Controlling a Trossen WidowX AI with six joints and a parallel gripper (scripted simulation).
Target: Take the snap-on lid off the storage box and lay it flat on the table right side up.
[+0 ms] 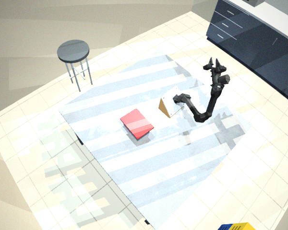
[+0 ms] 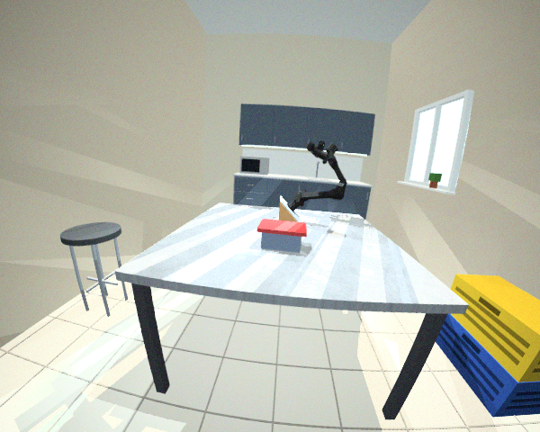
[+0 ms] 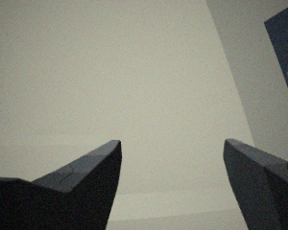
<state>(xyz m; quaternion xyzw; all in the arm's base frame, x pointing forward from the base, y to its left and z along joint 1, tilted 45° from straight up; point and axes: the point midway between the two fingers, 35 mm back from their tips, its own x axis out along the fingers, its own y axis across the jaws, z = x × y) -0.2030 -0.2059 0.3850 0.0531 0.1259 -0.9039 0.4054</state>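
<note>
The red lid lies 610 mm ahead of my gripper tip, 450 mm below it and 180 mm to the right of it. Round my gripper tip: grey-blue storage box: 610 mm ahead, 500 mm below, 180 mm to the right.
</note>
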